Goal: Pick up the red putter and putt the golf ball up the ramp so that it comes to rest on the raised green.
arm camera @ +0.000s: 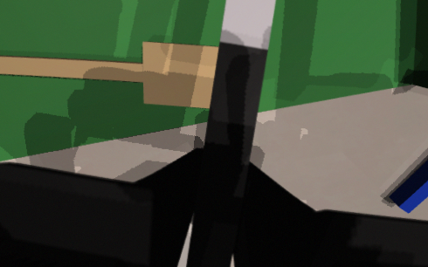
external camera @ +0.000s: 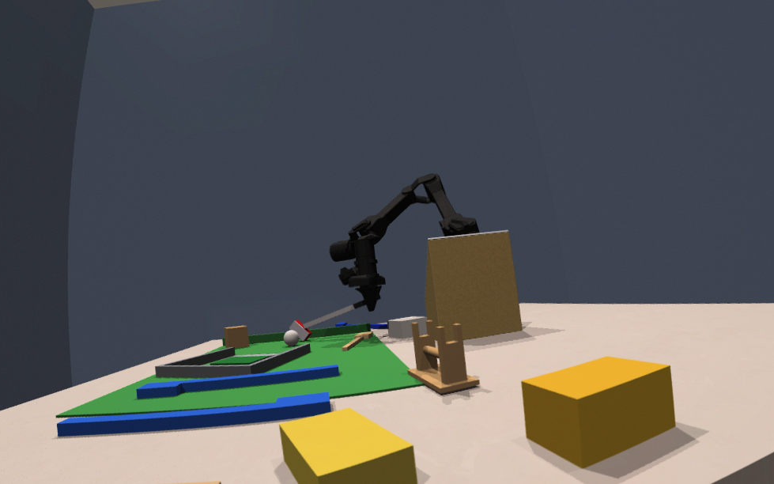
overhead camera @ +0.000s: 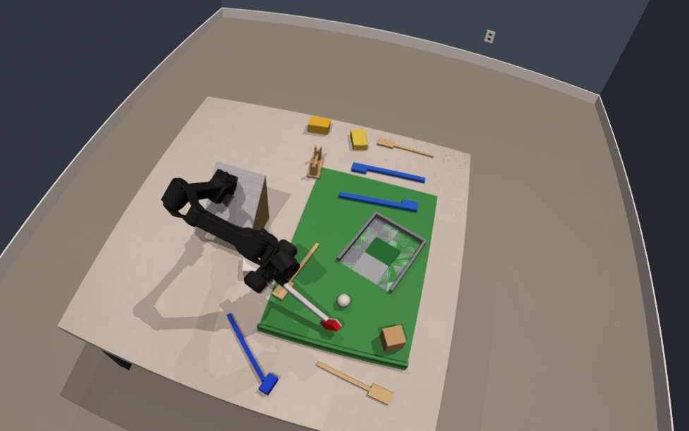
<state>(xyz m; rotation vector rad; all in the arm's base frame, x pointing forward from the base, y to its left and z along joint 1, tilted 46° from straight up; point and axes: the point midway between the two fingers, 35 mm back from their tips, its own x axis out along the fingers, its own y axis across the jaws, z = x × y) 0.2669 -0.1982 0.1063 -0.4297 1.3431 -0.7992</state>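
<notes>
Now: the red putter 12 cm ahead of my gripper tip and 3 cm to the right of it. From my gripper tip the other things lie so: white golf ball: 23 cm ahead, 5 cm below, 4 cm to the left; then white block: 9 cm behind, 5 cm to the left, 5 cm below; then green mat: 23 cm to the left, 22 cm ahead, 7 cm below.
</notes>
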